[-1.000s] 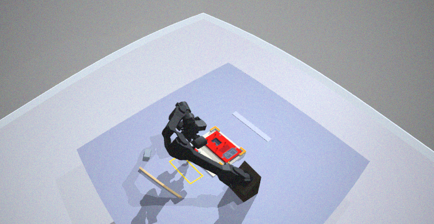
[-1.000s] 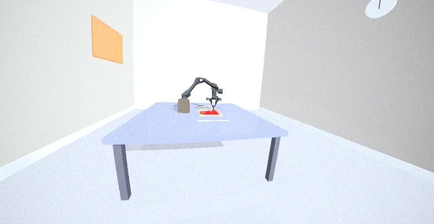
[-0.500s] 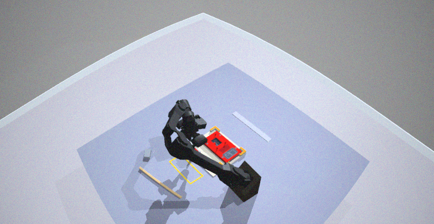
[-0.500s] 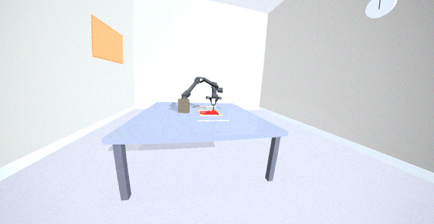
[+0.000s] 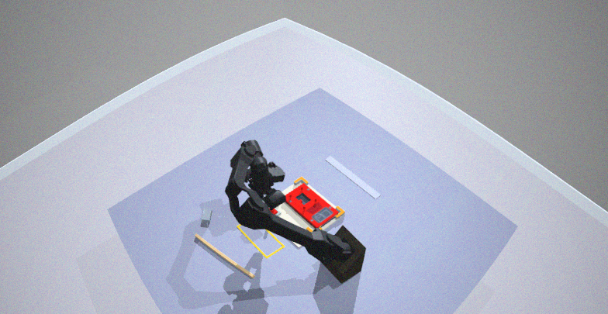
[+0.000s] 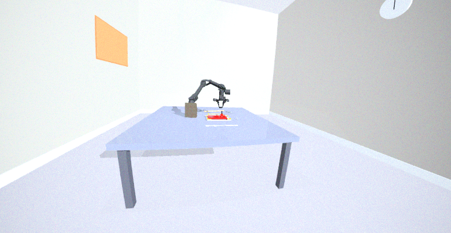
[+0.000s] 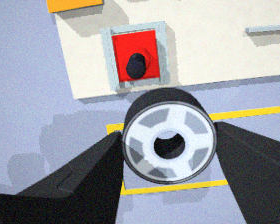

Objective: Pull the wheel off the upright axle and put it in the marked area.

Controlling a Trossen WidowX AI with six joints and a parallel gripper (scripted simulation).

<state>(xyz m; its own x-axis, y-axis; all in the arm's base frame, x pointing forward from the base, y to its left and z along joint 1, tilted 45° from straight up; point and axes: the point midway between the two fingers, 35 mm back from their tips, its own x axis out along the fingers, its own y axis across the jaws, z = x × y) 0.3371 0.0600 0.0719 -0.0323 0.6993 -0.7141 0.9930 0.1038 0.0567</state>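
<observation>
Now: the dark upright axle 70 mm below my gripper tip, 20 mm to the right of it and 20 mm ahead of it. From my gripper tip the other things lie so: white strip 380 mm to the right, 100 mm below, 10 mm behind; then wooden stick 240 mm to the left, 100 mm below, 60 mm behind; then wheel right at my gripper tip.
</observation>
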